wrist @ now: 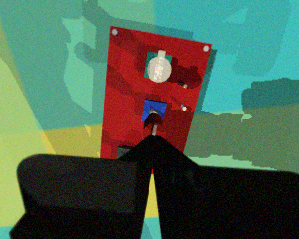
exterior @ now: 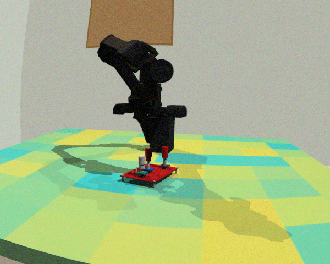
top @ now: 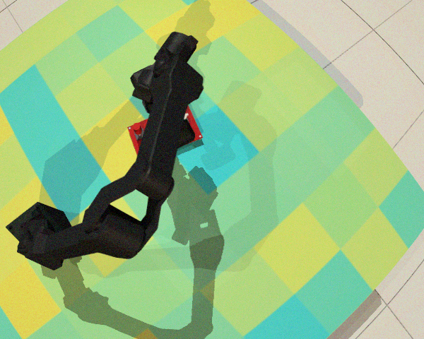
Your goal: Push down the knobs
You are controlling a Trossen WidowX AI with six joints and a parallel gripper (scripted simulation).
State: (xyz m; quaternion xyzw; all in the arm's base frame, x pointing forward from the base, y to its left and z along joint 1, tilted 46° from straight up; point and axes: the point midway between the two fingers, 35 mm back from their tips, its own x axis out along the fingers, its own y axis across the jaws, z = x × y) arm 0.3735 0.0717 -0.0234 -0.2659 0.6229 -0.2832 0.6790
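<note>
Now: the red knob 3 cm below my gripper tip. From my gripper tip the other things lie so: grey knob 5 cm ahead, 4 cm below.
</note>
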